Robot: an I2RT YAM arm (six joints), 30 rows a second.
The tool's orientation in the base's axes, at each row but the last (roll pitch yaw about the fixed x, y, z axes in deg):
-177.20 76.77 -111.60
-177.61 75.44 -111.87
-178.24 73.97 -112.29
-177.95 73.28 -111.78
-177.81 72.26 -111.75
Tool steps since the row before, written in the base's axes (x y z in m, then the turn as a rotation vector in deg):
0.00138 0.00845 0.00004 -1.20 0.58 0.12
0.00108 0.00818 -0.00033 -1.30 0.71 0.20
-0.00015 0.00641 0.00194 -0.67 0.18 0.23
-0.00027 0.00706 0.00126 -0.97 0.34 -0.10
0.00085 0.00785 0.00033 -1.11 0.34 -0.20
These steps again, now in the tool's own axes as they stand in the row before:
-0.00195 0.00222 0.00803 -0.14 1.33 0.00
-0.00169 0.00237 0.00773 -0.24 1.47 0.06
-0.00349 0.00273 0.00503 -0.20 0.68 -0.17
-0.00306 0.00308 0.00571 0.11 1.03 -0.05
-0.00263 0.00239 0.00706 0.22 1.15 -0.07

